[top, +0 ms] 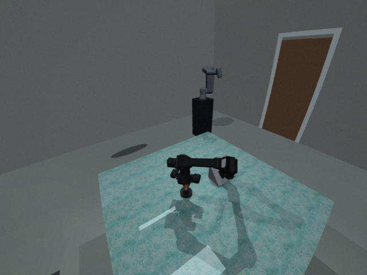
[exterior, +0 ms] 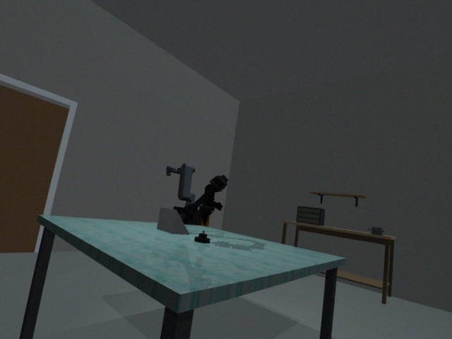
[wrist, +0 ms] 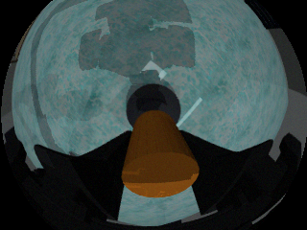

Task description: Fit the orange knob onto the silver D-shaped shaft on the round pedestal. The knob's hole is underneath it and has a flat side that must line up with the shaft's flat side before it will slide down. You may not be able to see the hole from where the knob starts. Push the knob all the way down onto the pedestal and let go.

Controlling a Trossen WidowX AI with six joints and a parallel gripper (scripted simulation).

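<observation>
The orange knob lies 40 mm above my gripper tip. The rest, counted from my gripper tip: round black pedestal (60 mm below).
</observation>
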